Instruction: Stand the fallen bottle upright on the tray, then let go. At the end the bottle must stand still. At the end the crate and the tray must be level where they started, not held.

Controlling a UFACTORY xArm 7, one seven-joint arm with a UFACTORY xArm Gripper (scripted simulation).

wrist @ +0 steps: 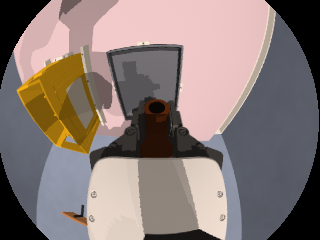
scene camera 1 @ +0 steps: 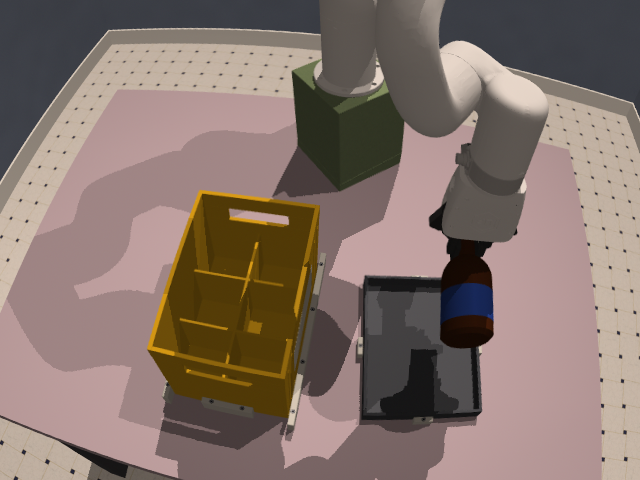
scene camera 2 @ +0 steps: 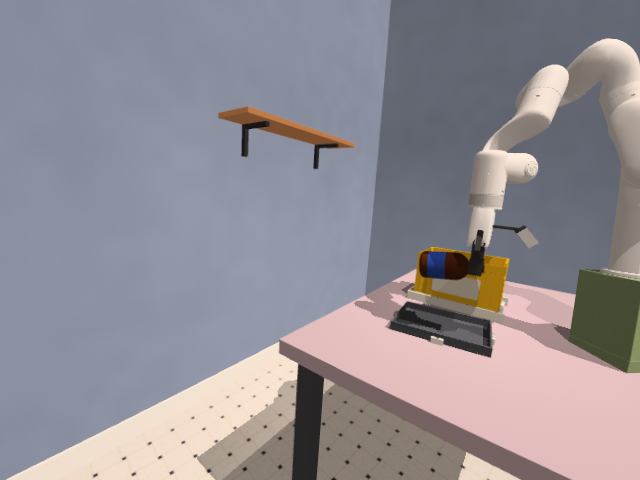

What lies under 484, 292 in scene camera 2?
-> A yellow crate.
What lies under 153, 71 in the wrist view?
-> A dark tray.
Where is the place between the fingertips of the gripper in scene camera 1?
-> At 463, 255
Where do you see a yellow crate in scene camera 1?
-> At 213, 244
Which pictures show the dark tray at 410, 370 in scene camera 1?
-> The wrist view, scene camera 1 and scene camera 2: all of them.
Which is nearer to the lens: the brown bottle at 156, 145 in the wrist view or the yellow crate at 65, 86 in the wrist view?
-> The brown bottle.
